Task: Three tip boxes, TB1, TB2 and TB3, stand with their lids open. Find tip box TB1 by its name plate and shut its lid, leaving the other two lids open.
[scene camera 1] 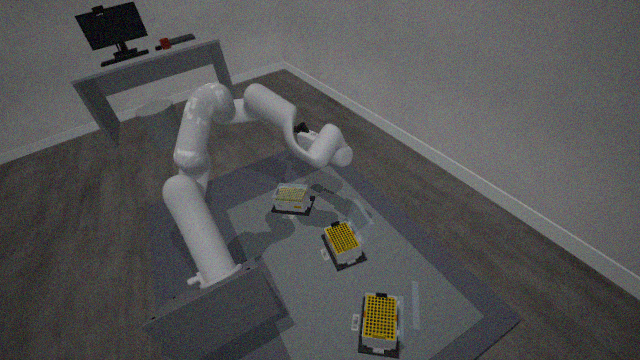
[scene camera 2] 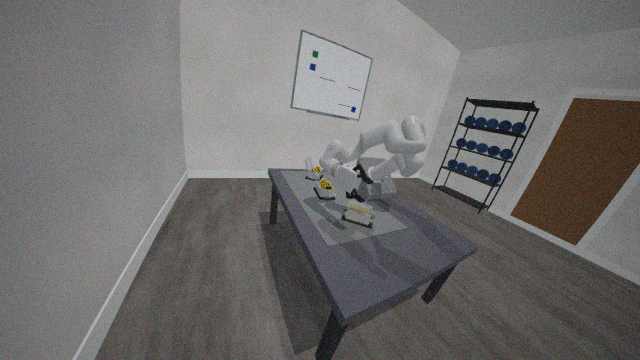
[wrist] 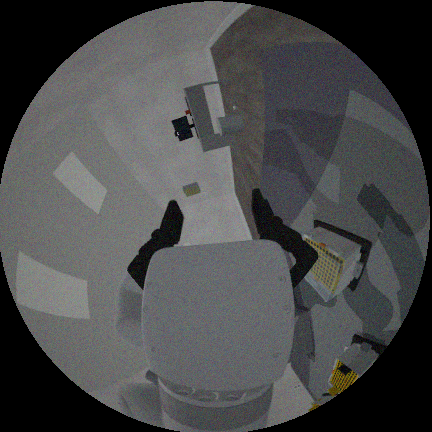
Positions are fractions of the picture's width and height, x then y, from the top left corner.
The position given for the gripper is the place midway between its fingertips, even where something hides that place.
Observation:
In view: the gripper (scene camera 2: 0.57, 0.53) and a grey mat (wrist: 0.85, 0.44).

